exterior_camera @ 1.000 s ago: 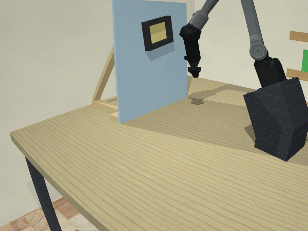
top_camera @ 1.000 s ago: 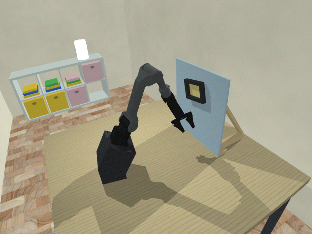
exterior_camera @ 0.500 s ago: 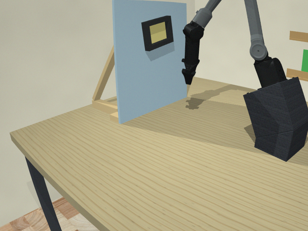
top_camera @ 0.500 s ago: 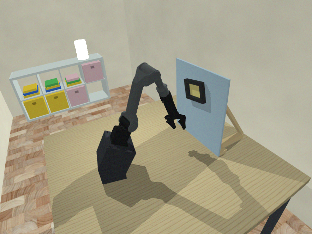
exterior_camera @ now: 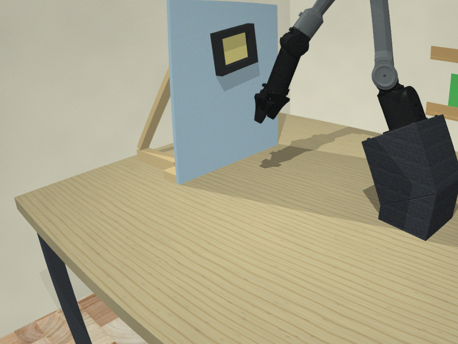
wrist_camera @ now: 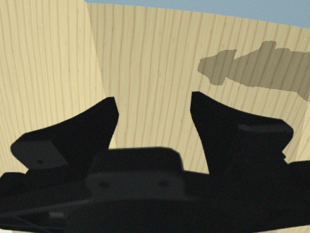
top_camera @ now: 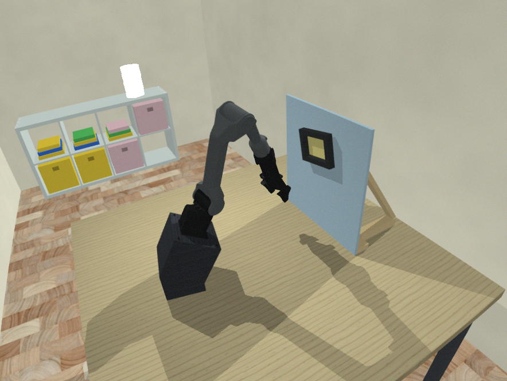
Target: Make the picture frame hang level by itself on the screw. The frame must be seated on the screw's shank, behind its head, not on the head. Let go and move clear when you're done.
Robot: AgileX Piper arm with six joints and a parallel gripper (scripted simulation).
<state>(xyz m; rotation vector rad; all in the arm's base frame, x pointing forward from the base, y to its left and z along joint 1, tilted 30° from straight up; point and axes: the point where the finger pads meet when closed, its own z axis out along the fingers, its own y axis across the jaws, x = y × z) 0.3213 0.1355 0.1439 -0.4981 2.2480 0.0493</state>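
Now: hand 18 cm below the black picture frame, 15 cm short of it and 1 cm to the left of it. Also, from my hand: blue wall board: 17 cm ahead, 8 cm above, 2 cm to the right.
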